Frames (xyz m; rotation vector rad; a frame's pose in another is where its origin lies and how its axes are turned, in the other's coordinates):
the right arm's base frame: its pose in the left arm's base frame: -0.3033 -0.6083 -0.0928 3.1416 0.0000 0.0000
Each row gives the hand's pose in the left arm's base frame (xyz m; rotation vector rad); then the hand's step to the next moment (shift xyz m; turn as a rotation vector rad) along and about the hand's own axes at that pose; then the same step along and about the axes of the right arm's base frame.
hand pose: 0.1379 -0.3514 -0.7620 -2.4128 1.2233 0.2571
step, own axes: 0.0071 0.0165 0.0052 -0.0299 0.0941 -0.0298
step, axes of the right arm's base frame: -0.0089 0.0115 0.0118 -0.0941 0.0409 -0.0103
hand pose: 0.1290 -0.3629 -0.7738 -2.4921 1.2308 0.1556
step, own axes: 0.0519 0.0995 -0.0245 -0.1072 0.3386 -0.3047
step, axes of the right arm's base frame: -0.0477 0.1032 0.0167 -0.3498 0.2190 -0.2206
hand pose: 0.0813 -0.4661 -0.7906 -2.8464 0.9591 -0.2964
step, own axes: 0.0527 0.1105 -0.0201 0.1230 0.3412 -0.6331
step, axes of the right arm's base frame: -0.0281 0.1206 -0.0075 -0.2453 0.3790 -0.5732
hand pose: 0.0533 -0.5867 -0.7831 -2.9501 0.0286 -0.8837
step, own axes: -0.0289 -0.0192 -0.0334 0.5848 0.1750 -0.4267
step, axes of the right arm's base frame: -0.0425 -0.0184 -0.0132 0.2539 0.2184 -0.6652
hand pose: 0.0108 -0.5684 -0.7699 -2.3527 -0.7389 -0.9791
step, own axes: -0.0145 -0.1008 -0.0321 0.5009 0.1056 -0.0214
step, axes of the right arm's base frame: -0.0886 -0.0505 -0.0317 0.3563 -0.0553 -0.3640
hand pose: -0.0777 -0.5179 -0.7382 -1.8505 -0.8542 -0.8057
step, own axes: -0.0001 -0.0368 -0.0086 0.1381 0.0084 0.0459
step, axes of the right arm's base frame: -0.0317 -0.0047 -0.0200 0.0903 -0.0696 -0.0908
